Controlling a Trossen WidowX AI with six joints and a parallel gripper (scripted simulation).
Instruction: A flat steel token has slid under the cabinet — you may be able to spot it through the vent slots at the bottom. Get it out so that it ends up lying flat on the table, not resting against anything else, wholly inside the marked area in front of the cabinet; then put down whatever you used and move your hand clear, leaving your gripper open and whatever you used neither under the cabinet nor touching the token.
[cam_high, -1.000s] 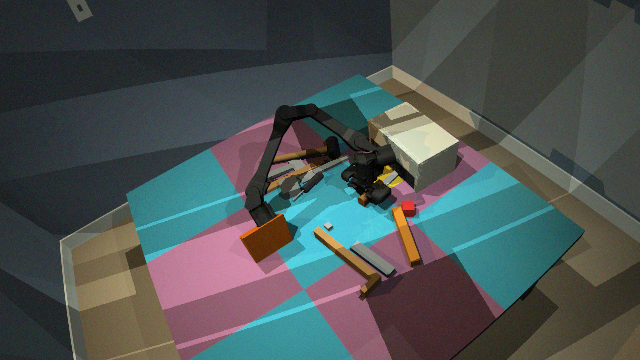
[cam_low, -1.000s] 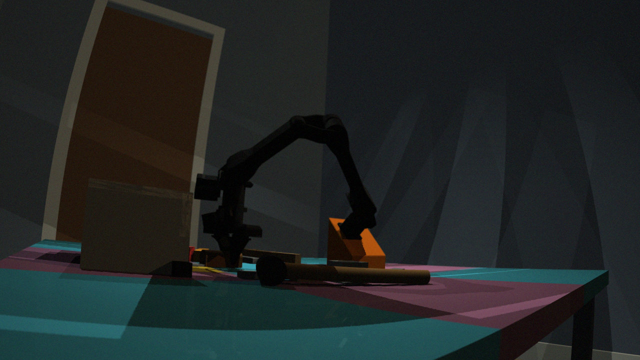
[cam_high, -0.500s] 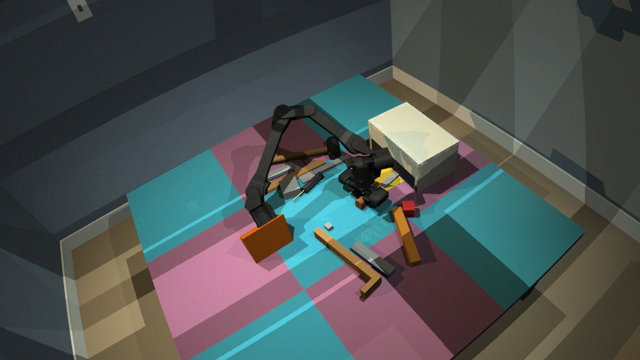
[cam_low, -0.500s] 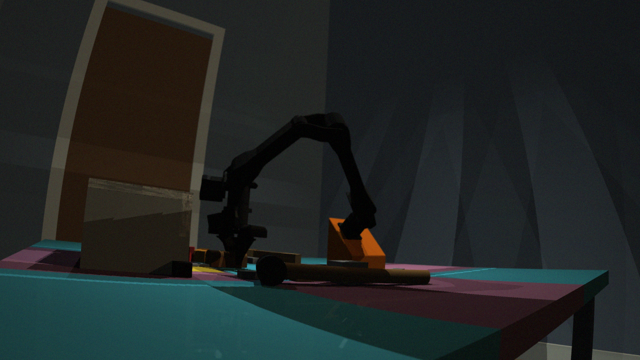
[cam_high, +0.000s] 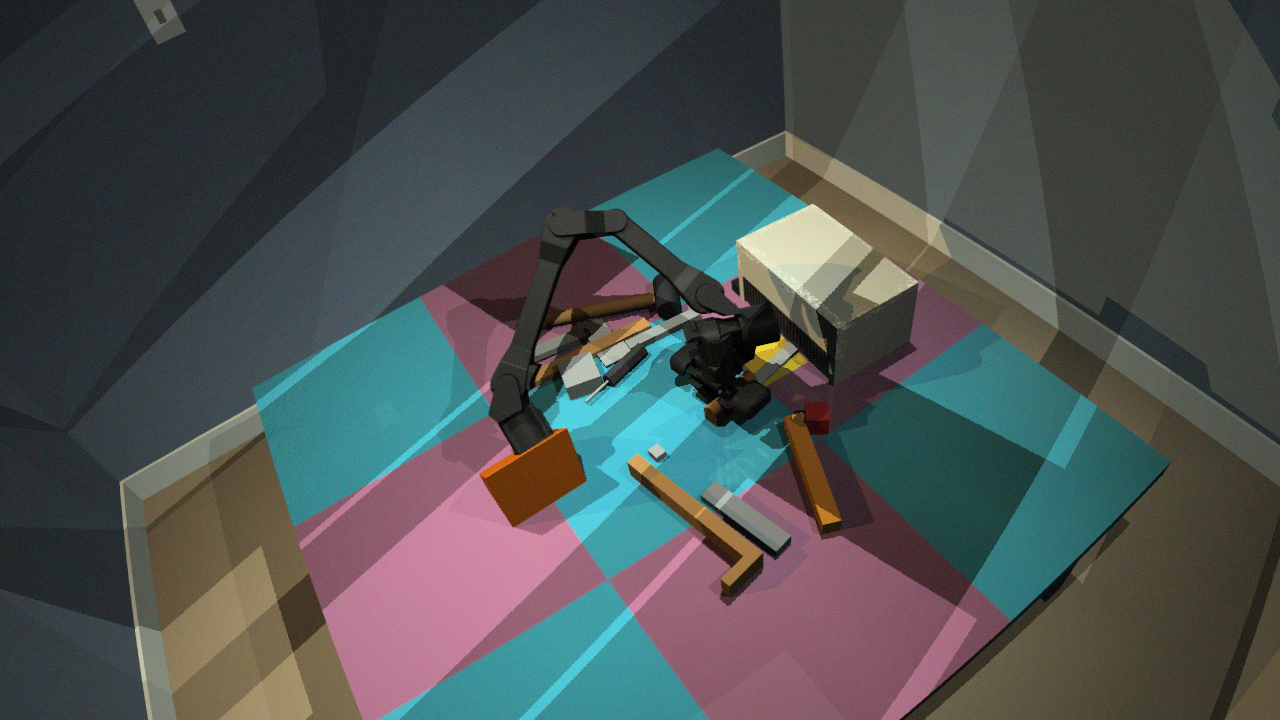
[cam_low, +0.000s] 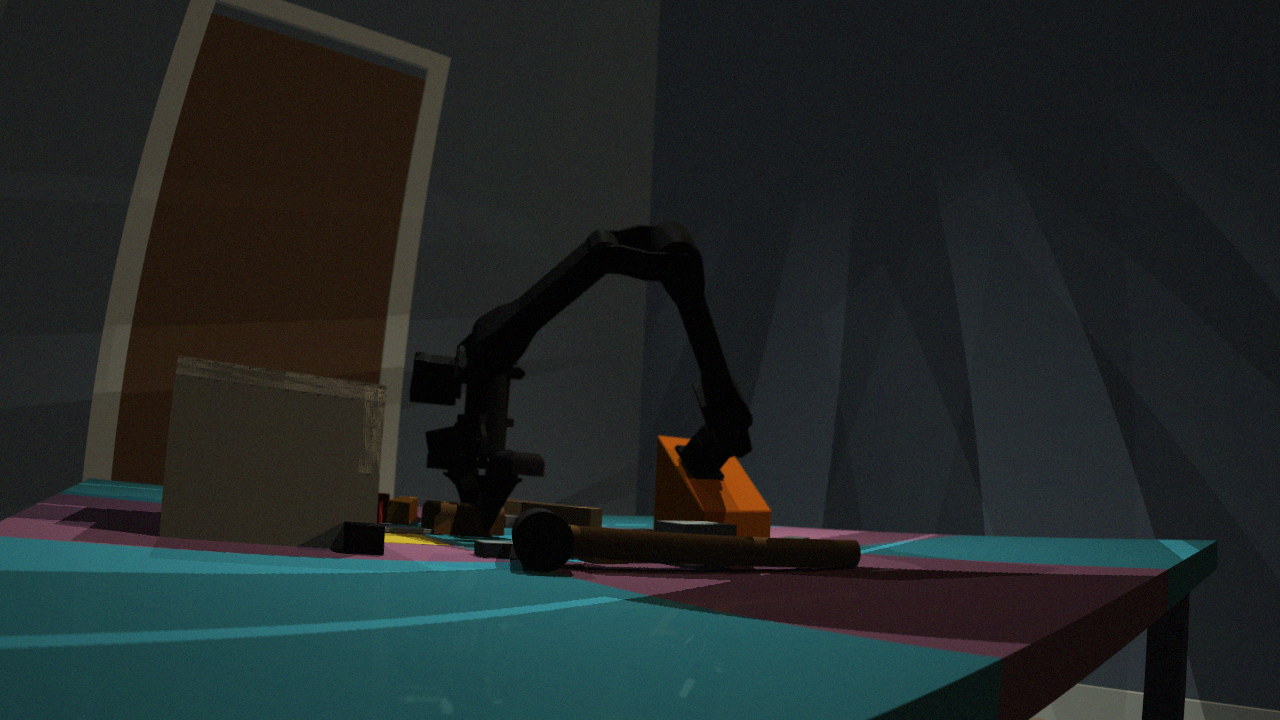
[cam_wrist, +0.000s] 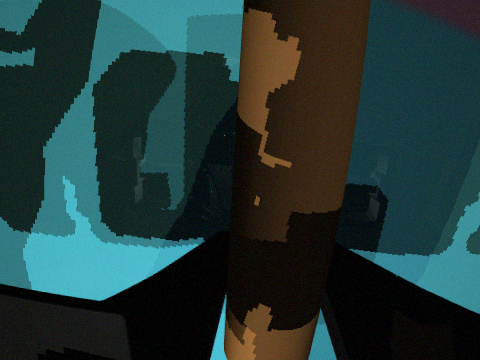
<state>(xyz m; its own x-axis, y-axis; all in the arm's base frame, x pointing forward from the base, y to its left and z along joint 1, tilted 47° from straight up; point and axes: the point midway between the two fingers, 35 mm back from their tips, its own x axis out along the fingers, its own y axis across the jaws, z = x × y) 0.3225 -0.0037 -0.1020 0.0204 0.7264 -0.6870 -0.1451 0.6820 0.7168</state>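
Right now the small grey cube is 140 mm behind my gripper tip. Also, from my gripper tip: orange bar (200 mm to the right, 20 mm ahead, 10 mm above); screwdriver (200 mm to the left, 110 mm behind); red cube (130 mm to the right, 100 mm ahead, 10 mm above).
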